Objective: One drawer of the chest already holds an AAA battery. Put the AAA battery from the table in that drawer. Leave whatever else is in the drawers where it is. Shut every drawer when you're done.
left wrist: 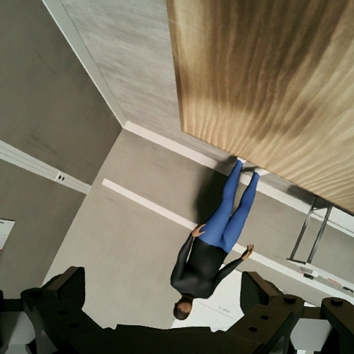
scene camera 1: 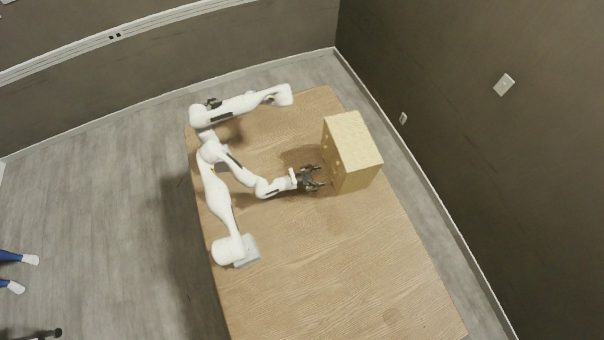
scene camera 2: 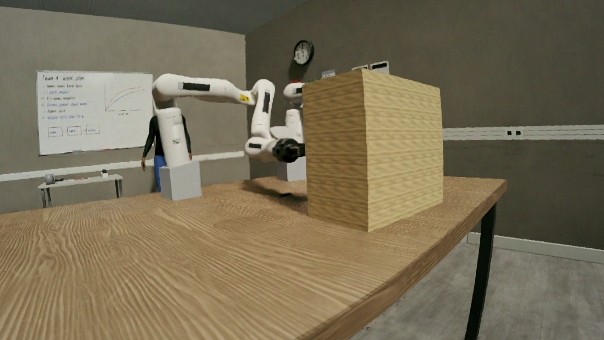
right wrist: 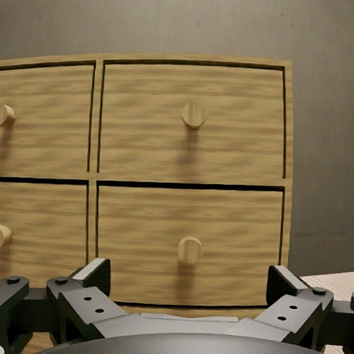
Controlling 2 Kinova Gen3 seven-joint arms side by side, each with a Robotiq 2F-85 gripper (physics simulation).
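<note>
The pale wooden chest [scene camera 1: 352, 142] [scene camera 2: 340, 150] [right wrist: 288, 150] stands on the table. In the right wrist view, the upper-right drawer [right wrist: 150, 115] and the drawer below it [right wrist: 145, 240], each with a round knob, look shut; drawers to their left show partly. My right gripper [scene camera 1: 321, 176] [right wrist: 188, 280] is open and empty, close to the chest front; its black body [scene camera 2: 289, 150] shows beside the chest in scene camera 2. A small dark shape [scene camera 2: 286, 195], apparently the AAA battery, lies in shadow on the table. My left gripper [scene camera 1: 214, 102] [left wrist: 162, 287] is open and empty, away from the chest. Drawer contents are hidden.
The wooden table [scene camera 1: 350, 265] [scene camera 2: 150, 280] [left wrist: 260, 65] carries both arm bases. The left arm's raised links [scene camera 1: 240, 104] extend along the table's far end. A wall [scene camera 1: 450, 150] stands beyond the chest. A person [left wrist: 205, 265] stands beyond the table.
</note>
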